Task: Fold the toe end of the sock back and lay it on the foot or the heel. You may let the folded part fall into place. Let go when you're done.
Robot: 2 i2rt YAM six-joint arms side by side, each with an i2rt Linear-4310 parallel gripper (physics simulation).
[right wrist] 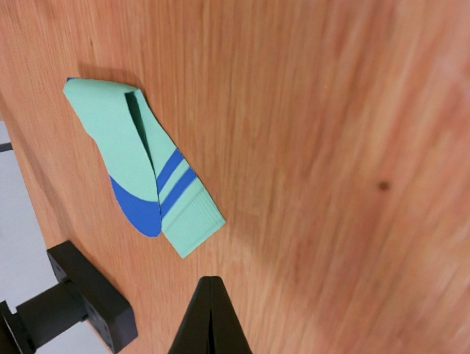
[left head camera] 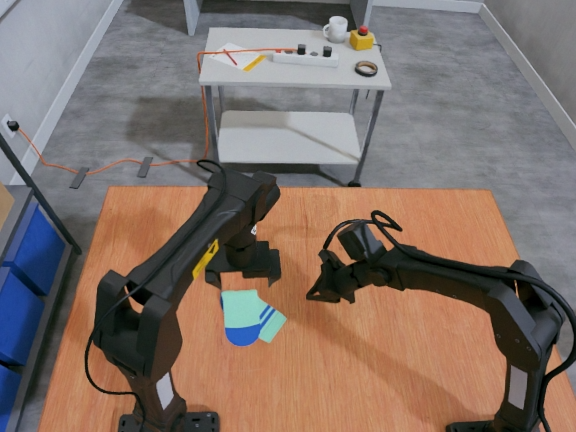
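Observation:
The mint-green sock lies flat and doubled over on the table. A rounded blue end lies beside the striped cuff, with the mint flap over part of the striped length. The fold is at the far end, and a narrow dark gap shows along one side. A small bit of blue shows at the far left edge. My left gripper is open over the far side of the sock. My right gripper is shut and empty, to the right of the sock and apart from it.
The wooden table carries both arms. A black part of the left arm shows at lower left in the right wrist view. A white cart with a mug stands beyond the table. Blue bins are at the left.

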